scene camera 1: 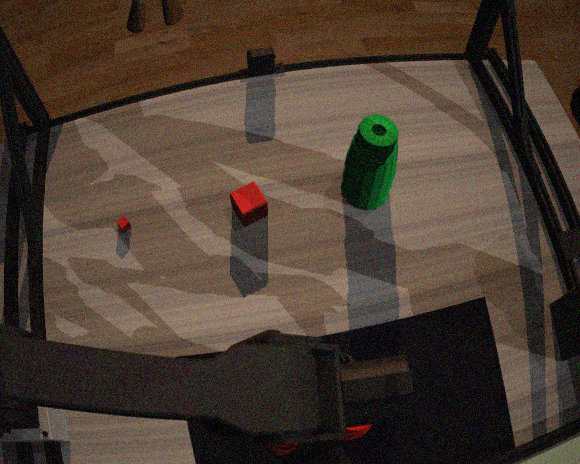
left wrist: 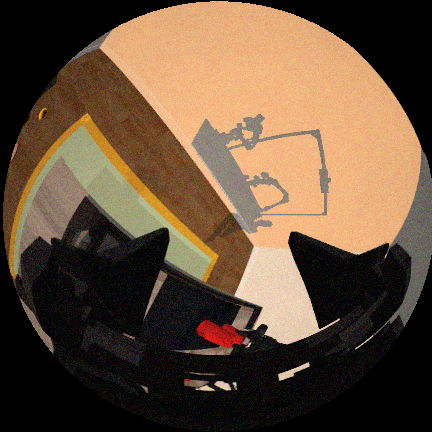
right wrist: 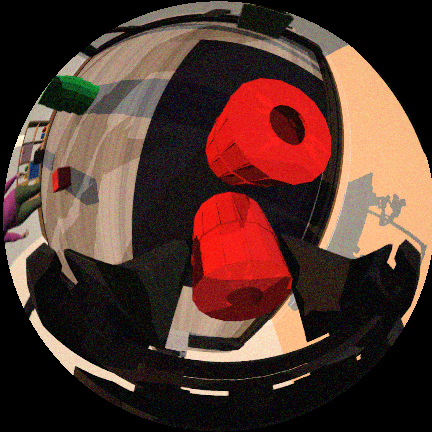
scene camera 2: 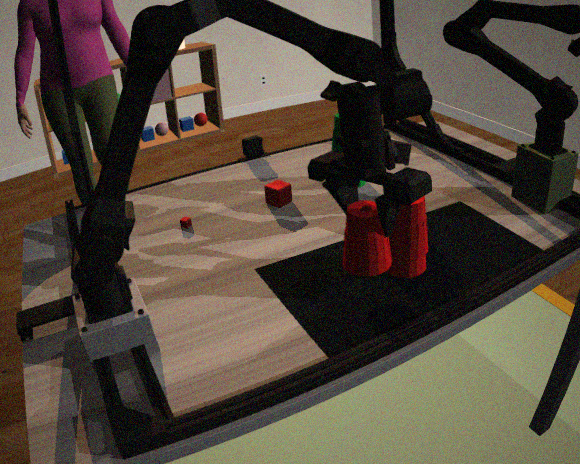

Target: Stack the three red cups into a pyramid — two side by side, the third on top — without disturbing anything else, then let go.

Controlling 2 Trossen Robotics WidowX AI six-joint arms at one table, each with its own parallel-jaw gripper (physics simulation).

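Pixels of known places: left gripper, fingertip midpoint: (left wrist: 231, 236); right gripper, fingertip midpoint: (right wrist: 236, 240) (scene camera 2: 371, 229); left arm's base at its link origin: (scene camera 2: 548, 149); right arm's base at its link origin: (right wrist: 167, 350) (scene camera 2: 107, 304).
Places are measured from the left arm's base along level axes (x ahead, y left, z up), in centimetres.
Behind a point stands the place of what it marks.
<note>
My right gripper (scene camera 2: 364, 212) @[x 48.4, y 3.9, z -3.1 cm] (right wrist: 236, 240) @[x 48.4, y 3.9, z -3.1 cm] is shut on a red cup (scene camera 2: 367, 245) @[x 51.1, y 7.0, z -3.3 cm] (left wrist: 231, 328) @[x 48.0, y 7.0, z -4.6 cm] (right wrist: 240, 255) @[x 47.3, y 3.2, z 0.6 cm] and holds it upright, its base at or close to the black mat (scene camera 2: 310, 295) @[x 58.3, y 2.9, z -11.8 cm] (right wrist: 170, 150) @[x 43.1, y -4.4, z -11.8 cm]. Another red cup (scene camera 2: 411, 245) @[x 42.8, y 6.7, z -6.1 cm] (left wrist: 210, 331) @[x 38.2, y 4.4, z -6.5 cm] (right wrist: 255, 110) @[x 41.6, y 2.1, z 0.4 cm] stands upright right beside it; a seam shows on its side, and I cannot tell whether cups are nested there. The third red cup does not show separately. In scene camera 1 the arm hides most of the cups. My left gripper (left wrist: 231, 236) @[x 2.7, y 20.2, z 11.3 cm] is open and empty, away from the cups.
A tall green cup stack (scene camera 1: 371, 170) @[x 33.5, y -26.6, z -1.4 cm] (right wrist: 70, 95) stands behind the mat, partly hidden by the arm in scene camera 2. A red cube (scene camera 1: 250, 202) @[x 49.4, y -27.6, z -7.8 cm] (scene camera 2: 278, 193) @[x 50.5, y -26.0, z -8.6 cm], a tiny red cube (scene camera 1: 123, 223) @[x 69.0, y -28.7, z -10.2 cm] (scene camera 2: 185, 222) @[x 69.4, y -28.0, z -10.5 cm] and a black block (scene camera 1: 261, 61) @[x 44.6, y -54.7, z -7.6 cm] (scene camera 2: 252, 146) @[x 45.1, y -54.6, z -8.2 cm] are farther off.
</note>
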